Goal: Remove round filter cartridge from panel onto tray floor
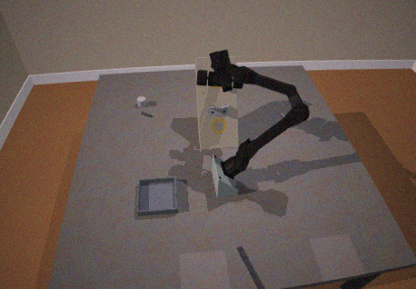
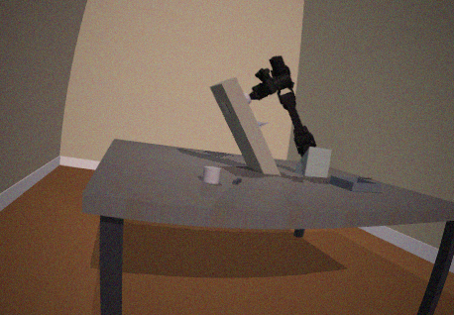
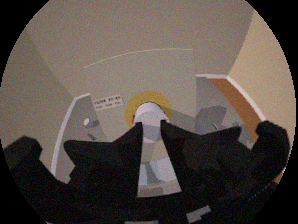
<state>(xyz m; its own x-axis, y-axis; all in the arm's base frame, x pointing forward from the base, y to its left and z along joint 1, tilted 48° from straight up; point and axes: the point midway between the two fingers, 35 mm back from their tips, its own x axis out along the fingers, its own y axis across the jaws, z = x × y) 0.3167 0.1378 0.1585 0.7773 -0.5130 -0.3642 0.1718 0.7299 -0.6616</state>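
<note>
Right now the service panel is 10 cm below my gripper tip and 1 cm behind it. Round my gripper tip: short dark bar (33 cm to the left, 27 cm below, 14 cm ahead); then round filter cartridge (1 cm below, 1 cm ahead); then grey tray (37 cm behind, 31 cm to the left, 26 cm below).
</note>
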